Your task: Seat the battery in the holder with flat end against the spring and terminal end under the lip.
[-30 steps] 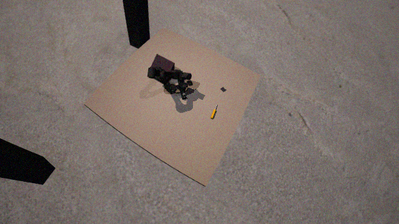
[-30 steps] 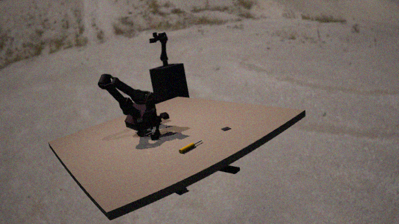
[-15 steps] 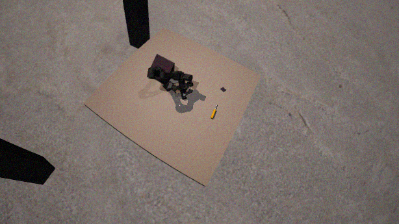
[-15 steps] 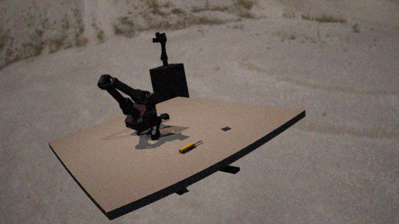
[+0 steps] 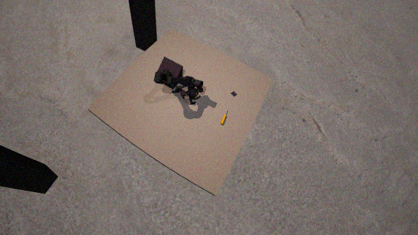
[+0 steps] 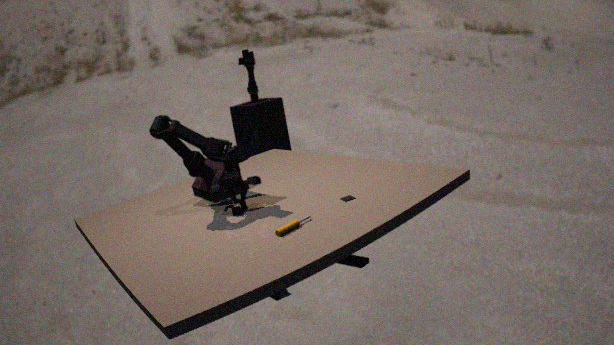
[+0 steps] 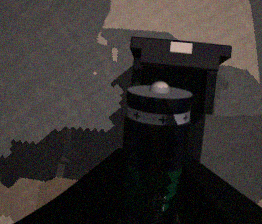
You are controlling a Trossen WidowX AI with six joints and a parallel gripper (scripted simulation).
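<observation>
Now: the battery 10 mm above my gripper tip. Also, from my gripper tip: screwdriver 320 mm ahead.
</observation>
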